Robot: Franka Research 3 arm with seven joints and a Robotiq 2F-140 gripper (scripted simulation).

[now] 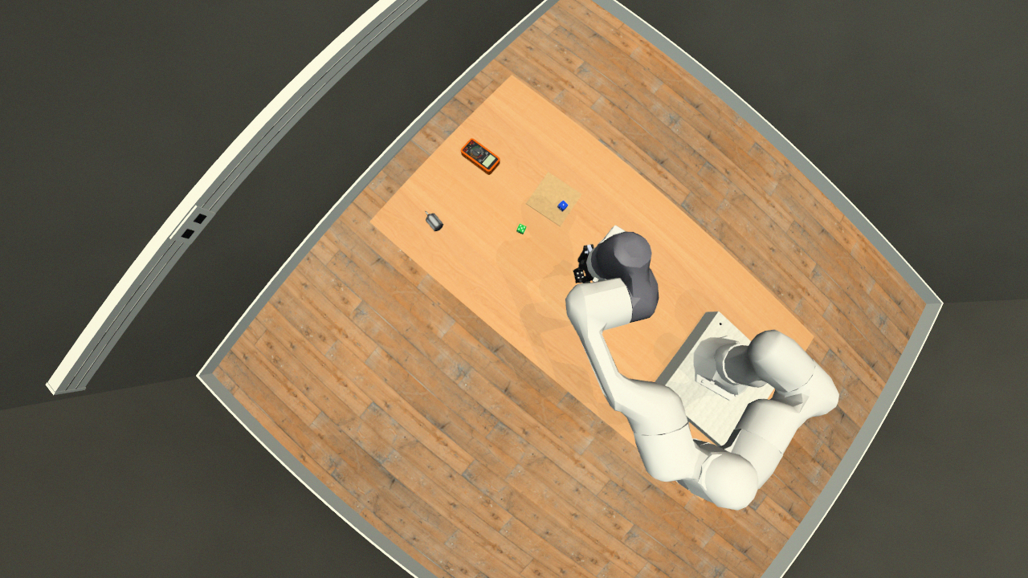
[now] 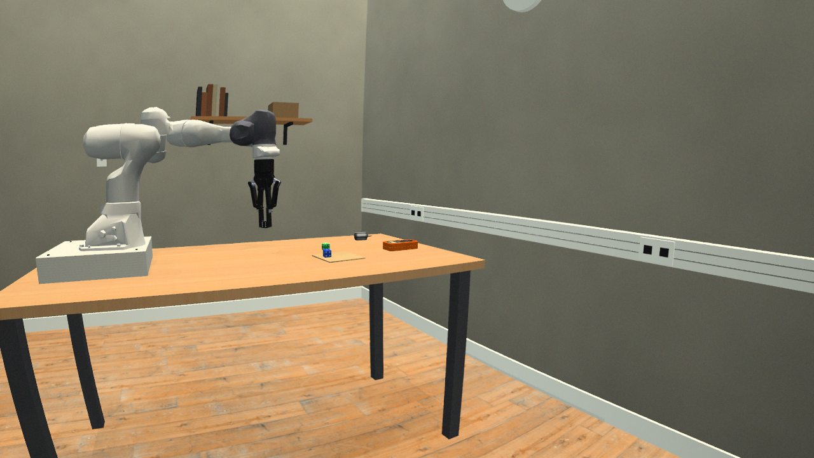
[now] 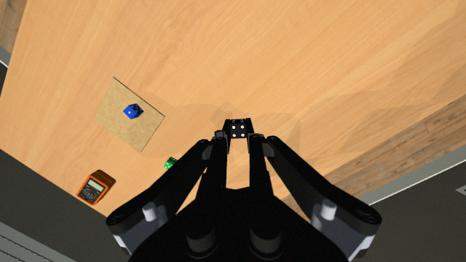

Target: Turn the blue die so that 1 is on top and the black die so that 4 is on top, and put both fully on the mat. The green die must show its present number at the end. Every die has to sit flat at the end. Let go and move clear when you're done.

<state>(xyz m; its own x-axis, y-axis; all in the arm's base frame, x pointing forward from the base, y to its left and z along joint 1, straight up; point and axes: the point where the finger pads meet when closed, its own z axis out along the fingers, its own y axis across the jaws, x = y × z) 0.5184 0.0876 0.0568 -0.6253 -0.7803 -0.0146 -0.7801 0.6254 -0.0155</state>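
Now: hand 220 mm short of the tan mat, 180 mm to the left of it and 130 mm above it. From my hand the other things lie so: blue die 180 mm ahead, 170 mm to the right, 120 mm below; green die 240 mm ahead, 120 mm below, 20 mm to the right; black die 20 mm below.
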